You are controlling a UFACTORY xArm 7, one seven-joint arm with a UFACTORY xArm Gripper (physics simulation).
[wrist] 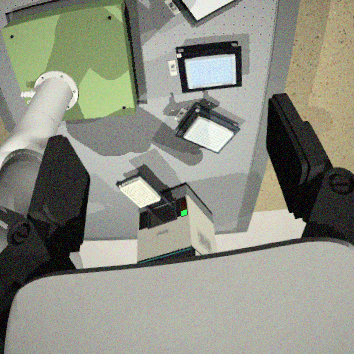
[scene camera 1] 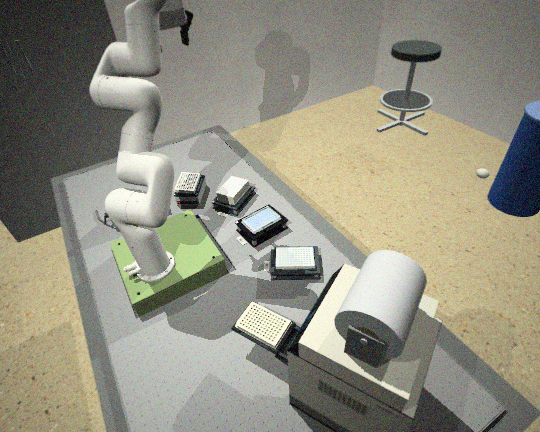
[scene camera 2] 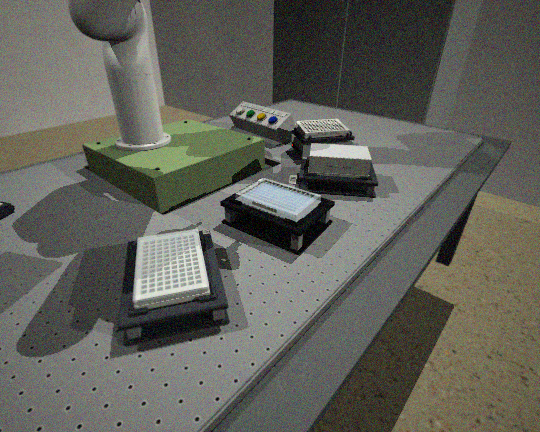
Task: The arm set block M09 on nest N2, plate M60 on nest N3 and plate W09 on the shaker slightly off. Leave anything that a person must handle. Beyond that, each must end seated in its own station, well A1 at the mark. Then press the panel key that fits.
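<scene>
My gripper (scene camera 1: 185, 29) (wrist: 169, 136) is open and empty, high above the table. The white block M09 (scene camera 1: 233, 190) (scene camera 2: 340, 160) stands on the dark nest N2 (scene camera 2: 340, 185); a corner of it shows at the top of the wrist view. The pale blue plate M60 (scene camera 1: 262, 219) (scene camera 2: 280, 198) (wrist: 210, 71) lies on the black nest N3 (scene camera 2: 260, 225) (wrist: 181, 82), with a wide black strip bare along one side. The white plate W09 (scene camera 1: 189, 182) (scene camera 2: 323, 127) lies on the shaker (scene camera 2: 299, 148), which shows a red light. Fine seating and the well A1 marks are too small to tell.
A key panel (scene camera 2: 287, 131) has white, green, yellow and blue keys. Another white plate (scene camera 1: 296, 257) (scene camera 2: 172, 267) (wrist: 209, 134) lies on a dark nest. A cream plate (scene camera 1: 264, 324) (wrist: 140, 192) is on the boxy instrument's (scene camera 1: 330, 390) (wrist: 162, 240) tray. The green base (scene camera 1: 190, 245) carries the arm.
</scene>
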